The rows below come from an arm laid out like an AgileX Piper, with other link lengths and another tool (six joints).
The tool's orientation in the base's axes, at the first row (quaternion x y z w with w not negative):
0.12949, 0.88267, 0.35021, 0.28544
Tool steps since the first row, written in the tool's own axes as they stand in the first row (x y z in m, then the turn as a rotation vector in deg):
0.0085, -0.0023, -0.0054, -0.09, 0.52, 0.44
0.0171, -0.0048, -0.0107, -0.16, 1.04, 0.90
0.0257, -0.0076, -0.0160, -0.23, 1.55, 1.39
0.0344, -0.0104, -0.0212, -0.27, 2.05, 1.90
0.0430, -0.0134, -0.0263, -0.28, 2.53, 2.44
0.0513, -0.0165, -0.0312, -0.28, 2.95, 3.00
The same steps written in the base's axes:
-0.0101, -0.0010, -0.0019, 0.35, 0.58, 0.14
-0.0202, -0.0020, -0.0041, 0.69, 1.17, 0.25
-0.0304, -0.0032, -0.0064, 1.06, 1.78, 0.35
-0.0405, -0.0043, -0.0089, 1.41, 2.40, 0.41
-0.0506, -0.0056, -0.0115, 1.75, 3.03, 0.42
-0.0602, -0.0069, -0.0142, 2.09, 3.64, 0.38

